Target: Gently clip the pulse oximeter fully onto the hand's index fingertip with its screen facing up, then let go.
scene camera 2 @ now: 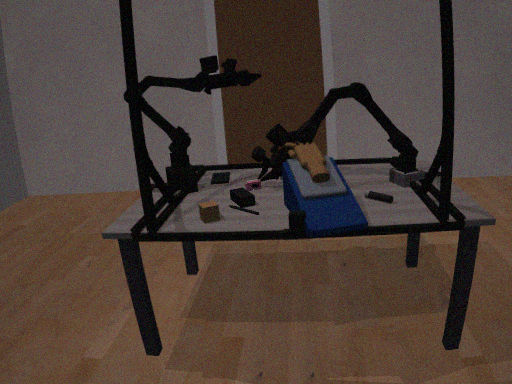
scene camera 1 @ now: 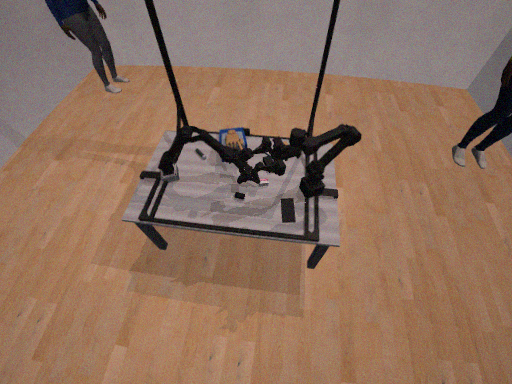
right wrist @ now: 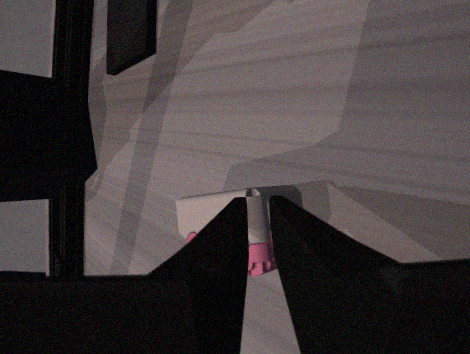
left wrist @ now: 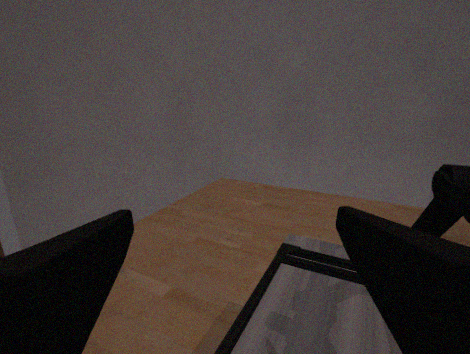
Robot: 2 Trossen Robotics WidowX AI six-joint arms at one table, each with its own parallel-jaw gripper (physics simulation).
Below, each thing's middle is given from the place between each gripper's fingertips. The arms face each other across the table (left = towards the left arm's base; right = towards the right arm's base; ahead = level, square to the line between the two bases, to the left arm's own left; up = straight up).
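Labels:
The pulse oximeter (right wrist: 194, 212) is here, and my right hand is 10 mm above it, 20 mm past it and 20 mm to the right of it. The blue hand support (scene camera 2: 330, 215) is 220 mm to the right of my right hand, 310 mm behind it and 10 mm above it.
From my left hand, the pulse oximeter is 2 cm to the left, 19 cm behind and 40 cm below. The blue hand support is 38 cm below my left hand, 23 cm to the right of it and 48 cm behind it.

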